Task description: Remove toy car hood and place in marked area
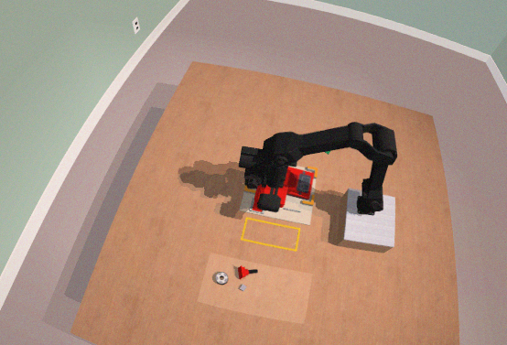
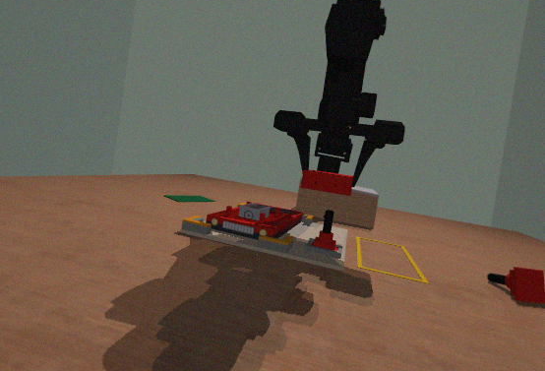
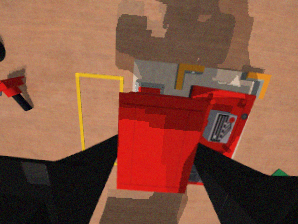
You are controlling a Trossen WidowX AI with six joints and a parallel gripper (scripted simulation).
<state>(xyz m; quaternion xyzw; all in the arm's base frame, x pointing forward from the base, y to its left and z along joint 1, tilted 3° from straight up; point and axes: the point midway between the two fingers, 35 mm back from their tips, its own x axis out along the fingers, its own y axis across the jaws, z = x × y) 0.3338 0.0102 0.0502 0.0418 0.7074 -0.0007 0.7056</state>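
My gripper tip is 30 mm past the cream base plate, 90 mm to the left of it and 90 mm above it. The rest, counted from my gripper tip: green flat patch (190 mm behind, 320 mm to the right, 100 mm below); then red hood (10 mm above).
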